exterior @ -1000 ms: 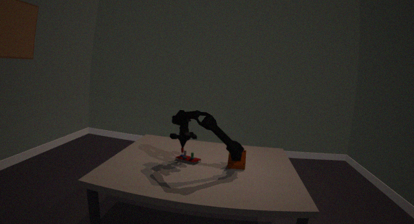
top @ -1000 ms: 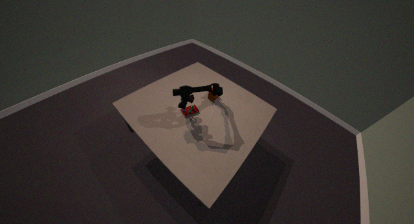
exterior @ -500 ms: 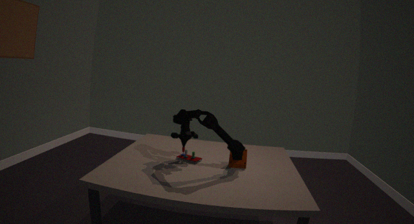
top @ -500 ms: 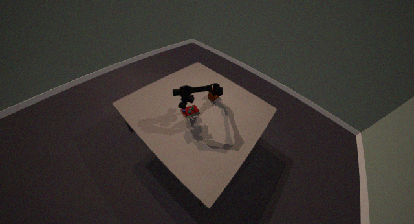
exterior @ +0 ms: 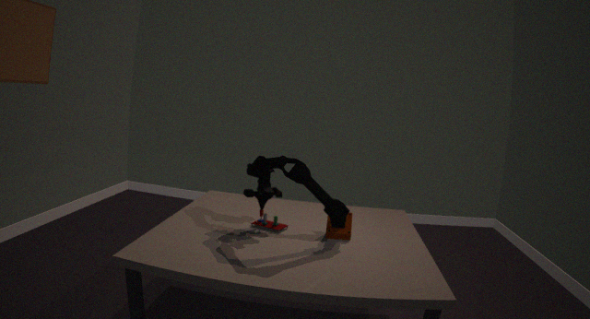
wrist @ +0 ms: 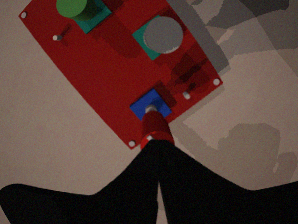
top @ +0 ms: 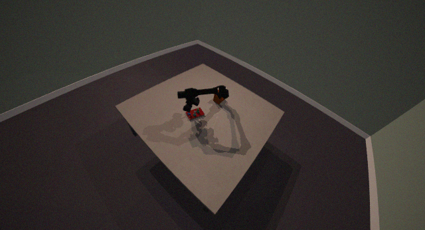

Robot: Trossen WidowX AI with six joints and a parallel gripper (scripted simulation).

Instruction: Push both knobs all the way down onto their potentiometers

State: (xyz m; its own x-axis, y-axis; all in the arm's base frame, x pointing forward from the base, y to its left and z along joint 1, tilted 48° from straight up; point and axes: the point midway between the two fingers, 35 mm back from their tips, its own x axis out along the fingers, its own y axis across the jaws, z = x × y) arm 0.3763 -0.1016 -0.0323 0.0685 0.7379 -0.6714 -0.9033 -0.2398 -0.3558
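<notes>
Right now my gripper tip is 1 cm above the red knob. Round my gripper tip: green knob 8 cm behind, 5 cm to the left, 3 cm below.
</notes>
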